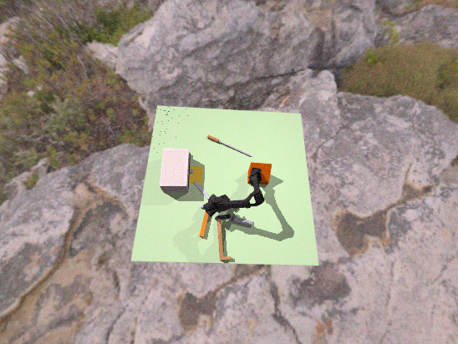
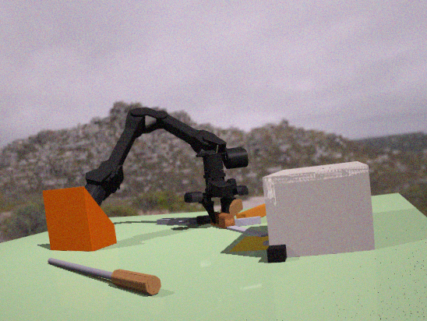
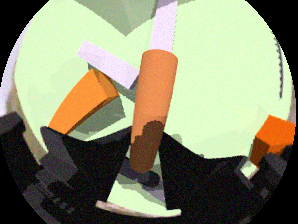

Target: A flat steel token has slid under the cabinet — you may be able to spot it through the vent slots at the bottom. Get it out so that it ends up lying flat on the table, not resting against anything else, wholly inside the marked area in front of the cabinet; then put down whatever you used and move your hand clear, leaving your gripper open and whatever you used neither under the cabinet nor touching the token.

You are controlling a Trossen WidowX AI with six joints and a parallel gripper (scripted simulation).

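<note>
My gripper tip is 11 cm to the right of the orange bar, 8 cm short of it and 1 cm below it. The rest, counted from my gripper tip: grey token 28 cm to the right, 24 cm ahead, 1 cm below; then grey bar 19 cm behind, 8 cm to the left.
</note>
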